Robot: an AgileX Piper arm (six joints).
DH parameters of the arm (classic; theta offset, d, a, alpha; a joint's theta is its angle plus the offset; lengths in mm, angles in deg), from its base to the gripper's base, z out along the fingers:
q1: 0 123 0 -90
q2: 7.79 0 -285 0
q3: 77.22 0 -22 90
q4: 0 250.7 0 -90
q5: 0 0 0 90
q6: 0 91 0 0
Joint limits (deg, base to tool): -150..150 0..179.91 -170..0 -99.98..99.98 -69.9..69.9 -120..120
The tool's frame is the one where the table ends.
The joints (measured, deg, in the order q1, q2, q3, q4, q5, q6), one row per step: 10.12, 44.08, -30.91, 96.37, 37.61, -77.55; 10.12, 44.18, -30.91, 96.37, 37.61, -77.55; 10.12, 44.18, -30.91, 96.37, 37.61, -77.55; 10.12, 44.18, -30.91, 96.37, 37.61, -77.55; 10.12, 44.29, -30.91, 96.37, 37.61, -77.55; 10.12, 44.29, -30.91, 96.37, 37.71, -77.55; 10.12, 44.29, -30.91, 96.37, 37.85, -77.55; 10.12, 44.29, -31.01, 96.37, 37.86, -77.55; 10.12, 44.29, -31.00, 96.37, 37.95, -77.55; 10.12, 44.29, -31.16, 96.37, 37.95, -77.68; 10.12, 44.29, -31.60, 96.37, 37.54, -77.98; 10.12, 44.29, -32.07, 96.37, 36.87, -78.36; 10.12, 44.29, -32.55, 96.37, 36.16, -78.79; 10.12, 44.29, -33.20, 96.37, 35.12, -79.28; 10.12, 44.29, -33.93, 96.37, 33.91, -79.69; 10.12, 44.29, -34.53, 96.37, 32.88, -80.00
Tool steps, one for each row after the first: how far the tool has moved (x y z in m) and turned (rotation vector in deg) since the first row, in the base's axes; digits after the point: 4 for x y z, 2 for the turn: 0.0004, 0.0001, -0.0003, -0.02, 0.10, 0.00; 0.0004, 0.0001, -0.0003, -0.02, 0.10, 0.00; 0.0004, 0.0001, -0.0003, -0.02, 0.10, 0.00; 0.0007, 0.0001, -0.0005, -0.04, 0.21, 0.00; 0.0006, 0.0002, -0.0005, -0.02, 0.20, 0.10; 0.0005, 0.0004, -0.0005, 0.00, 0.19, 0.24; 0.0005, 0.0004, 0.0001, 0.02, 0.09, 0.25; 0.0004, 0.0005, 0.0001, 0.03, 0.09, 0.33; 0.0004, 0.0005, 0.0010, -0.03, -0.16, 0.34; 0.0010, 0.0001, 0.0033, -0.22, -0.78, -0.05; 0.0019, -0.0006, 0.0058, -0.50, -1.46, -0.70; 0.0028, -0.0014, 0.0084, -0.81, -2.19, -1.38; 0.0041, -0.0025, 0.0118, -1.18, -3.08, -2.40; 0.0054, -0.0038, 0.0157, -1.50, -3.97, -3.58; 0.0066, -0.0050, 0.0189, -1.74, -4.67, -4.60
